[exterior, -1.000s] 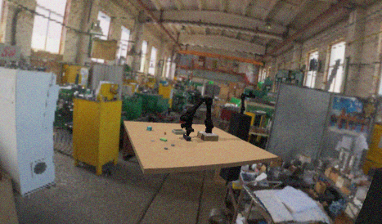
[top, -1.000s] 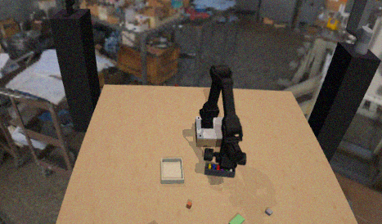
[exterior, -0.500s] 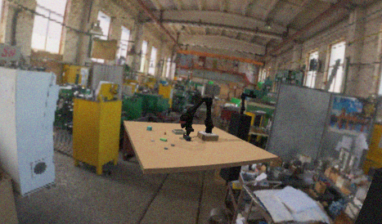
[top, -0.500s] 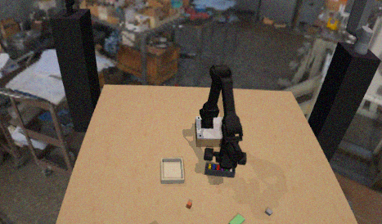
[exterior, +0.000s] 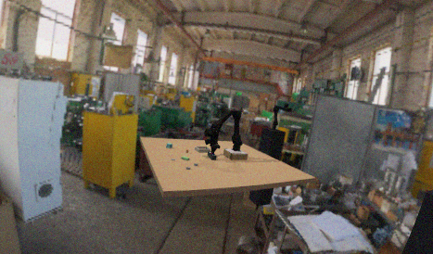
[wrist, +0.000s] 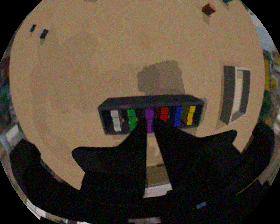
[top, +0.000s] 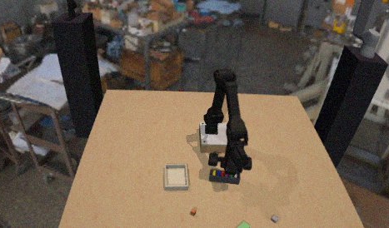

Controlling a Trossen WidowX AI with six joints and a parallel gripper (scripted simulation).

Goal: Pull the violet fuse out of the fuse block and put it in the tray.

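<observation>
Now: the tray 10 mm ahead of my gripper tip, 230 mm to the right of it and 40 mm below it. Round my gripper tip: green piece: 260 mm ahead, 50 mm to the left, 40 mm below; then violet fuse: 10 mm below; then orange cube: 190 mm ahead, 150 mm to the right, 30 mm below.
</observation>
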